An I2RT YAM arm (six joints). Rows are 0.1 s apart.
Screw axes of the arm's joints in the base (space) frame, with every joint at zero. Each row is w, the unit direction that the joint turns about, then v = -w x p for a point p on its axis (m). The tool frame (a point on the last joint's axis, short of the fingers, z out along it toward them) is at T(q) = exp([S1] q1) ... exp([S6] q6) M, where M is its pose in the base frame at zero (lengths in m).
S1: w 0 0 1 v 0 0 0
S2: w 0 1 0 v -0.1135 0 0.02
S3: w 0 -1 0 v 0.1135 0 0.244
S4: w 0 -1 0 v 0.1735 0 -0.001
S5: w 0 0 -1 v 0 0.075 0
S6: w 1 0 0 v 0 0.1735 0
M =
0 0 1 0.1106
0 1 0 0
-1 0 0 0.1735
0 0 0 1
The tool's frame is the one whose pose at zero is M.
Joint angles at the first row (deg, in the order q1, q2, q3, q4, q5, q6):
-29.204, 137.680, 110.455, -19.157, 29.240, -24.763
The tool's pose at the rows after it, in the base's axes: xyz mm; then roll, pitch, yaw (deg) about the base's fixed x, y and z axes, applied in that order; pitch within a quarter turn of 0, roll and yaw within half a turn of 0:
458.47, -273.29, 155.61, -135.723, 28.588, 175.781
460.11, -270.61, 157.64, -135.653, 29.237, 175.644
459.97, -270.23, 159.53, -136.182, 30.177, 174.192
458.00, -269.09, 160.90, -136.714, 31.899, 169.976
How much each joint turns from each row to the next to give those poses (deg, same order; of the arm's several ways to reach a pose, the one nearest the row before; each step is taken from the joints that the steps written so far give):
0.282, 0.135, -0.019, 0.341, 0.171, -0.151
0.349, -0.183, 0.040, 0.098, 0.207, 0.600
0.046, -0.138, 0.222, -0.505, 0.287, 1.660
0.125, -0.334, -0.173, -0.899, 2.059, 4.262

